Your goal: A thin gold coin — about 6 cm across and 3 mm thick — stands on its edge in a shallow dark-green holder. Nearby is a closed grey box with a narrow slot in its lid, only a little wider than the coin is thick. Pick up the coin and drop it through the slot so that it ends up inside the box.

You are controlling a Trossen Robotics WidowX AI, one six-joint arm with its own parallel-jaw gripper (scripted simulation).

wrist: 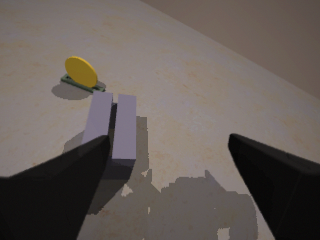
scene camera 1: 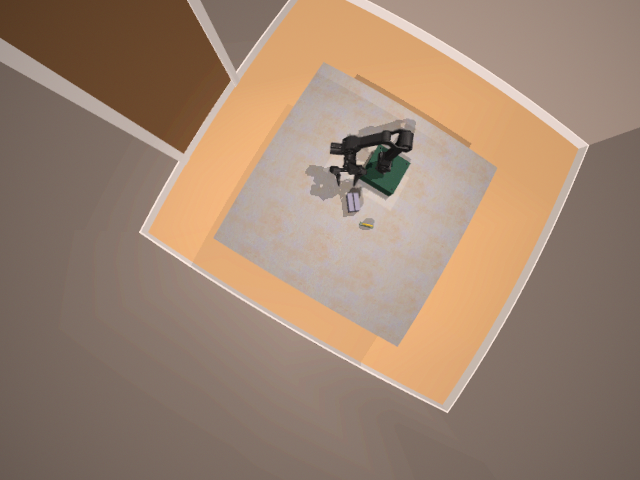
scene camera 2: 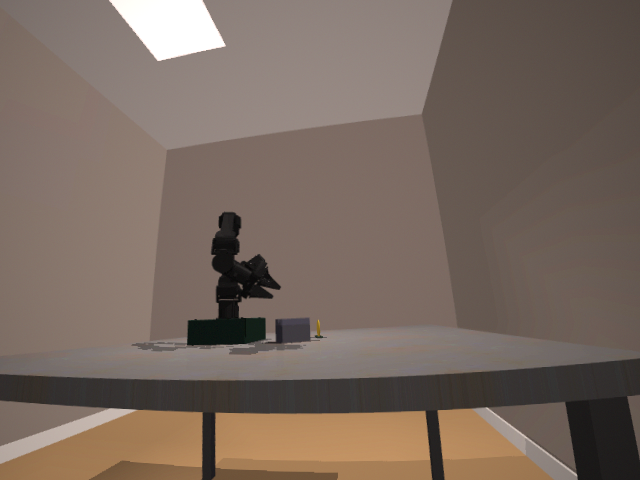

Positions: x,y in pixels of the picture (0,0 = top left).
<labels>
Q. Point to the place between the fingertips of my gripper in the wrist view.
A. At 169,140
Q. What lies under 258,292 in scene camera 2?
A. My gripper.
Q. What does my gripper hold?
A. Nothing.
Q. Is my gripper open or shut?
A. Open.
</labels>
